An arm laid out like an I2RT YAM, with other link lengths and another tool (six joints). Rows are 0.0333 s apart.
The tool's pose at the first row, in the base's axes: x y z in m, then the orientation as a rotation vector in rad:
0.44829, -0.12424, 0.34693, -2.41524, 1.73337, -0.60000
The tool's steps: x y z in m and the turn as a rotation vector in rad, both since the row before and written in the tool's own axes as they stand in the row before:
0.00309, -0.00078, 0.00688, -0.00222, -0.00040, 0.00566
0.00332, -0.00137, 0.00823, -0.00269, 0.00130, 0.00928
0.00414, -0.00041, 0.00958, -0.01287, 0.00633, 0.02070
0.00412, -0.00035, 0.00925, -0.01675, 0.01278, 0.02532
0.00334, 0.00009, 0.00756, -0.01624, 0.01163, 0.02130
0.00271, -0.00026, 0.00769, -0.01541, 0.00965, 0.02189
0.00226, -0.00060, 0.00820, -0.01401, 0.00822, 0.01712
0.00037, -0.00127, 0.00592, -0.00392, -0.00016, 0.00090
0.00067, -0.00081, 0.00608, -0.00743, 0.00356, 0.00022
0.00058, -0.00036, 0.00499, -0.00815, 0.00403, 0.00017
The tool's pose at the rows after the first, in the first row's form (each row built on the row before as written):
0.45241, -0.12780, 0.34165, -2.41093, 1.74105, -0.59720
0.45759, -0.13158, 0.33536, -2.40343, 1.75369, -0.59585
0.46258, -0.13667, 0.32773, -2.39135, 1.78808, -0.59220
0.46722, -0.14184, 0.32035, -2.37725, 1.83281, -0.59339
0.47048, -0.14630, 0.31420, -2.36626, 1.87236, -0.59375
0.47381, -0.15022, 0.30787, -2.35327, 1.91111, -0.59204
0.47740, -0.15385, 0.30104, -2.34398, 1.94314, -0.58987
0.48050, -0.15516, 0.29599, -2.34524, 1.94698, -0.58634
0.48324, -0.15689, 0.29074, -2.34992, 1.95428, -0.58470
0.48517, -0.15843, 0.28635, -2.35514, 1.96227, -0.58305

